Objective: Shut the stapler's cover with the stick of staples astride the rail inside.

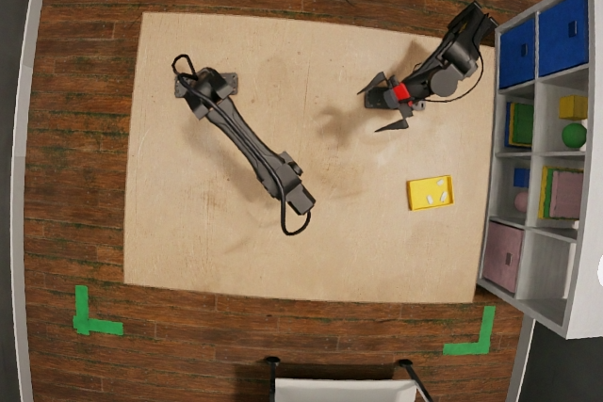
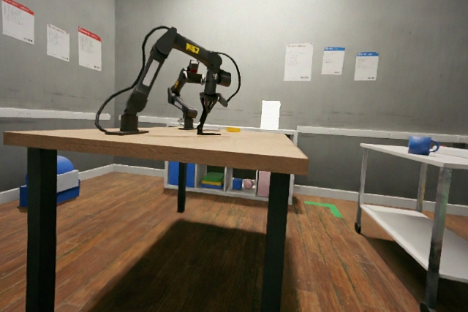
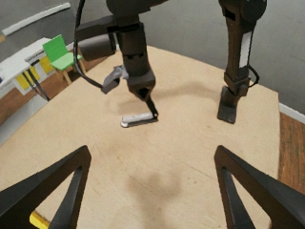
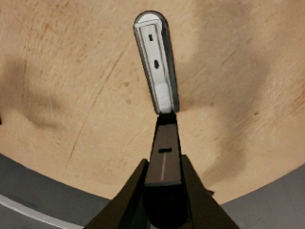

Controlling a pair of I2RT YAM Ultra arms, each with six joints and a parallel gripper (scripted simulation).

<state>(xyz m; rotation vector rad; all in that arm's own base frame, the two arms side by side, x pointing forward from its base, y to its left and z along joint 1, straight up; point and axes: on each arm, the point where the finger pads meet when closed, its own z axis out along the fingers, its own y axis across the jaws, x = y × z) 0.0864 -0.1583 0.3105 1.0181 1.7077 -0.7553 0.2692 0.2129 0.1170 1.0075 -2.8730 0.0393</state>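
Now: right hand 30 mm above the stapler cover, 10 mm to the left of it and 10 mm past it. From my right hand the other things lie so: stapler 70 mm below; then yellow tray 500 mm to the left, 100 mm below, 50 mm ahead.
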